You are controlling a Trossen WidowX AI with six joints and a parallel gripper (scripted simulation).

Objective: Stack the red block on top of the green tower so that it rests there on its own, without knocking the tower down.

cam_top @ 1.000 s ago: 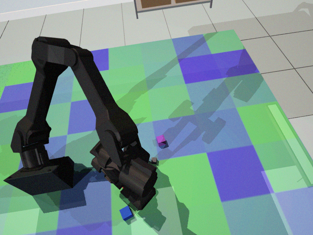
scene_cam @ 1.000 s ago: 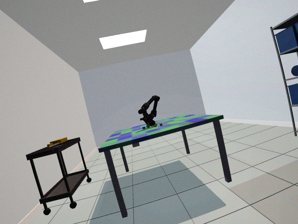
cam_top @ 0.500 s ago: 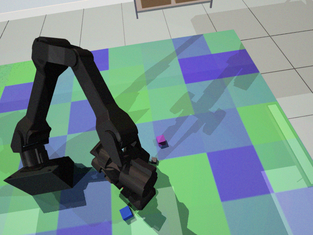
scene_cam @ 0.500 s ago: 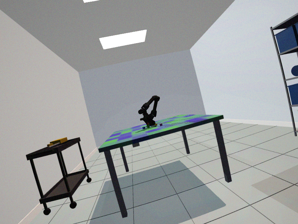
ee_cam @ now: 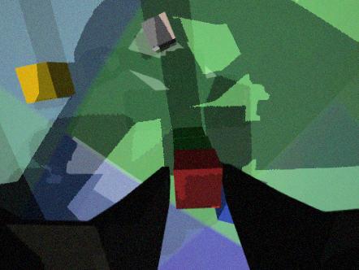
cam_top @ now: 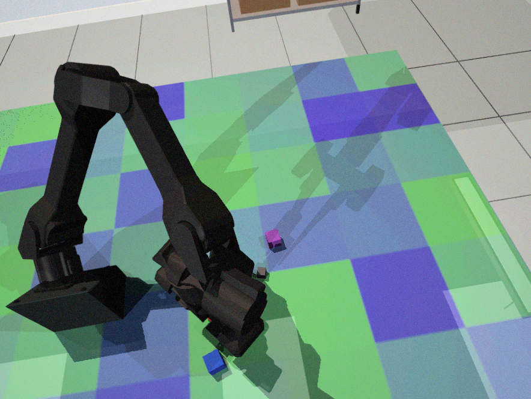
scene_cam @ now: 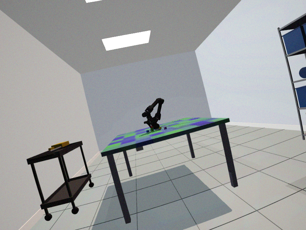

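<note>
Now: gripper tip 1 cm below the red block. From my gripper tip the other things lie so: blue block 1 cm behind, 6 cm to the right, 4 cm below; then yellow block 4 cm behind, 11 cm to the left, 4 cm below; then white block 4 cm ahead, 7 cm to the left, 4 cm below.
</note>
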